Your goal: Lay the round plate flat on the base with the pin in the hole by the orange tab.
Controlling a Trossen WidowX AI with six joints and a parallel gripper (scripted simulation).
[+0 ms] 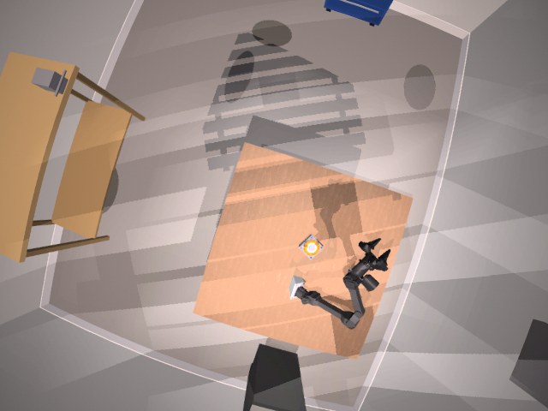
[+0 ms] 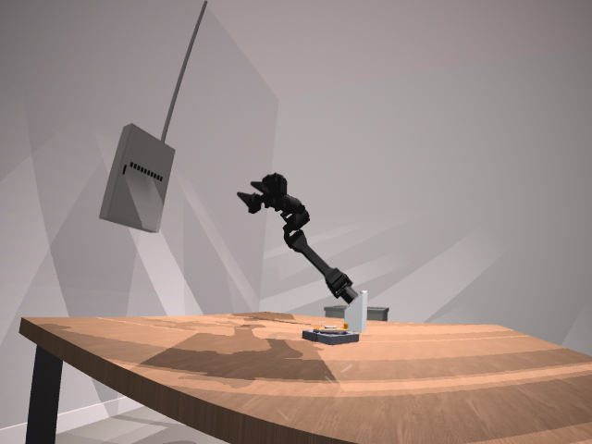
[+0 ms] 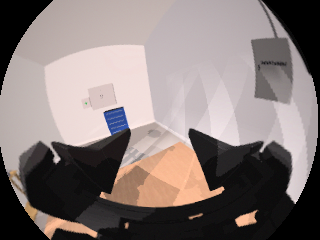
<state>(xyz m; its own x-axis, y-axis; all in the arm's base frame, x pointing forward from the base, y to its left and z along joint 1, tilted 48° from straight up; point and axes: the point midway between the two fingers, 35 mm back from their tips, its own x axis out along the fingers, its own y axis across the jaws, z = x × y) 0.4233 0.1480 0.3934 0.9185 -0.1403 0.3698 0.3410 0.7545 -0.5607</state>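
Right now my gripper tip is 21 cm past the square base, 22 cm to the right of it and 42 cm above it.
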